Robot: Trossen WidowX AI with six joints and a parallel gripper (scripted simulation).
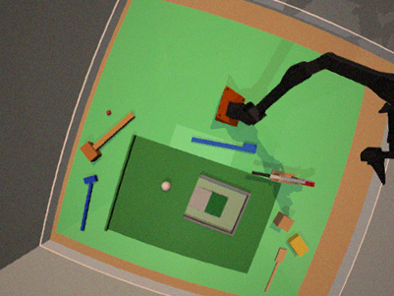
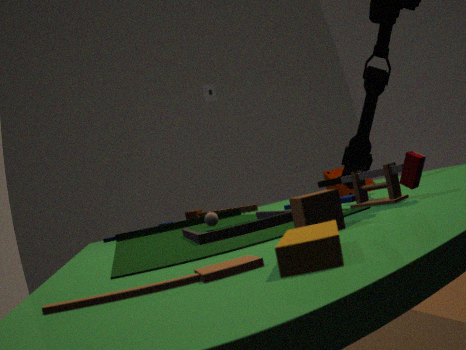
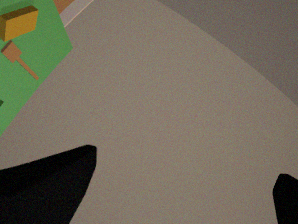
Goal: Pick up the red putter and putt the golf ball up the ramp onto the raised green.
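My gripper tip is 400 mm above the red putter, 140 mm to the left of it and 60 mm short of it. From my gripper tip the other things lie so: white golf ball 640 mm to the right, 440 mm below, 230 mm ahead; brown block 430 mm below, 270 mm ahead, 70 mm to the right; yellow block 450 mm below, 370 mm ahead, 50 mm to the left.
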